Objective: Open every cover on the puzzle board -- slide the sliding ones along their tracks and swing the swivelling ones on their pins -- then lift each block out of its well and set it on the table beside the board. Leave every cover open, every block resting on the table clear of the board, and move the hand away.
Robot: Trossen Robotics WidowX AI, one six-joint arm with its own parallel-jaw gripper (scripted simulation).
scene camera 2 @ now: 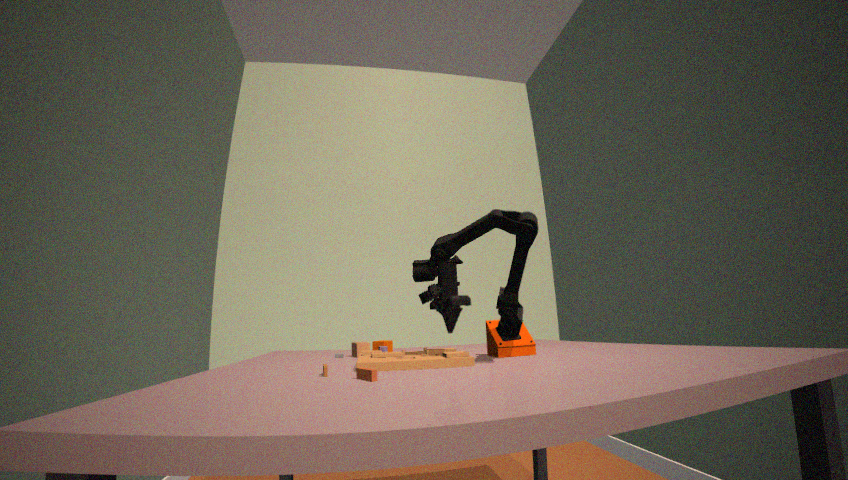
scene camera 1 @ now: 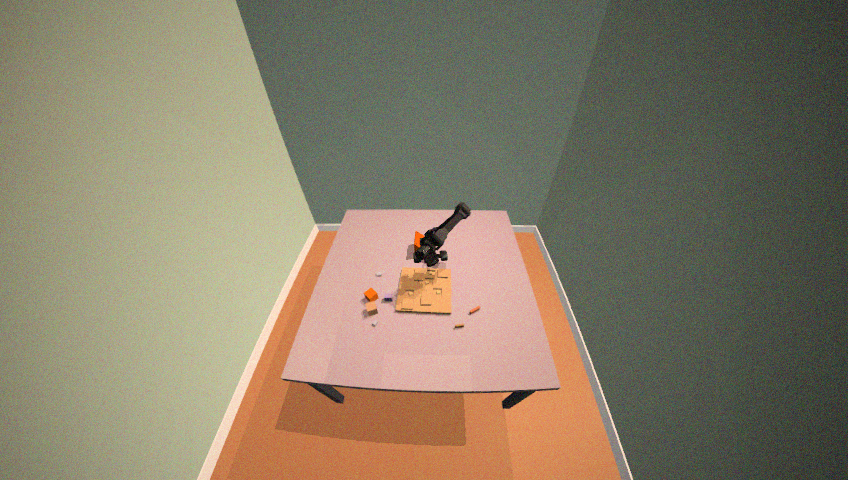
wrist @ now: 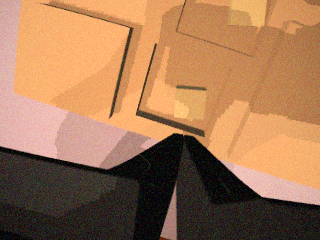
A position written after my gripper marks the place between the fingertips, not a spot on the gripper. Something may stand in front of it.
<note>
My gripper (scene camera 2: 450,333) is shut, with nothing in its grasp.
My gripper shows as well in the wrist view (wrist: 181,144).
</note>
